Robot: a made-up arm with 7 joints. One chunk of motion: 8 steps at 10 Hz.
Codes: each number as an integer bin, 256 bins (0 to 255) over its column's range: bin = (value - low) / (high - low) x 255, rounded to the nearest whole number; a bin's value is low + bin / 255 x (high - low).
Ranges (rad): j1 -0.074..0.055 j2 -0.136..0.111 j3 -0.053..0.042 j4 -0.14..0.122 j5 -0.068..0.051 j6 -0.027..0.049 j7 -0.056..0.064
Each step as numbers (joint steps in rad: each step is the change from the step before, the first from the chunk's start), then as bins.
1 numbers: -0.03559 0.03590 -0.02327 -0.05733 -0.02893 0.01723 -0.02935
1 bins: 76 177 80 80 84 148 57
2 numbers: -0.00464 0.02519 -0.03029 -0.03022 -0.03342 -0.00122 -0.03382
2 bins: 137 166 61 107 74 86 47
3 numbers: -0.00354 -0.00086 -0.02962 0.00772 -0.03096 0.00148 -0.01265
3 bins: 139 140 63 144 79 96 92
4 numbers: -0.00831 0.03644 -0.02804 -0.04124 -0.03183 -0.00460 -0.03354
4 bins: 130 178 67 96 78 75 48
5 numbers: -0.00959 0.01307 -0.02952 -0.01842 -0.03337 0.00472 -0.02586
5 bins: 127 154 63 118 74 106 64
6 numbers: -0.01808 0.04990 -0.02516 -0.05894 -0.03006 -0.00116 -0.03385
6 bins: 111 192 75 79 81 87 47
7 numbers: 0.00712 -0.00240 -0.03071 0.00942 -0.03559 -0.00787 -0.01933
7 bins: 160 138 60 145 69 64 78
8 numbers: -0.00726 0.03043 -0.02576 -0.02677 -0.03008 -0.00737 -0.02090
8 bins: 132 172 73 110 81 66 75
